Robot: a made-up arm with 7 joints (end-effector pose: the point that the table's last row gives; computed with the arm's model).
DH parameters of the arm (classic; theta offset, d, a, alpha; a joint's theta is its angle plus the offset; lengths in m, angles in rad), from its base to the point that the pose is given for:
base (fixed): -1.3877 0 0.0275 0
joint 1: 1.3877 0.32 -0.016 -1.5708
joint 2: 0 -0.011 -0.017 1.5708
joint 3: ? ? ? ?
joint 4: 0 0.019 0.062 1.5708
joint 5: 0 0.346 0.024 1.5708
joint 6: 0 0.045 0.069 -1.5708
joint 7: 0 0.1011 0.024 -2.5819
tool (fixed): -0.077 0.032 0 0
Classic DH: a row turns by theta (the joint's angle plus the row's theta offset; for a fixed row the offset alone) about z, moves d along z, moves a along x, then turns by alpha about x.
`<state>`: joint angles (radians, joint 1 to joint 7).
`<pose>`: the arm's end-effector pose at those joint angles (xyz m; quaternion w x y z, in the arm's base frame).
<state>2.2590 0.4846 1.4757 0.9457 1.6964 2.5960 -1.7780</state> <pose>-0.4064 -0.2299 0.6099 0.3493 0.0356 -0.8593 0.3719</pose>
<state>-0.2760 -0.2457 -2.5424 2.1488 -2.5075 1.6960 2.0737</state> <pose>-0.5568 -0.0339 0.8755 0.1932 0.9402 -0.2486 0.1301</pose>
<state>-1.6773 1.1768 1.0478 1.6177 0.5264 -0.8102 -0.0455</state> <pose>0.2613 -0.6938 0.3175 0.2405 0.0952 -0.7614 -0.5945</pose>
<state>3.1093 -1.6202 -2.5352 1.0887 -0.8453 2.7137 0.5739</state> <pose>0.2459 0.1389 -0.0598 0.3514 -0.5075 0.7632 0.1911</pose>
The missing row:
joint 3: 0 0.386 0.107 1.5708
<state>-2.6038 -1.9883 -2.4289 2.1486 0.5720 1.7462 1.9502</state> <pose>0.2428 0.4685 -0.2051 0.4762 -0.3535 0.5679 -0.5707</pose>
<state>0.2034 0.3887 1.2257 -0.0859 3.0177 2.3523 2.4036</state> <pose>0.0688 0.1508 0.3320 0.2382 0.5236 -0.6228 0.5303</pose>
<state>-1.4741 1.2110 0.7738 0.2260 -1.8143 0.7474 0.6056</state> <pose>0.1694 -0.0040 0.1597 0.8424 0.4637 0.1766 0.2103</pose>
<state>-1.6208 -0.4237 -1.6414 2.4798 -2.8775 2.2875 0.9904</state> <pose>-0.1987 0.3833 0.9609 0.6671 0.3685 -0.6470 0.0219</pose>
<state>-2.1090 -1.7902 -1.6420 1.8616 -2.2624 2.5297 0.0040</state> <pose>-0.0617 0.6511 0.0425 0.5814 -0.4199 0.1718 0.6754</pose>
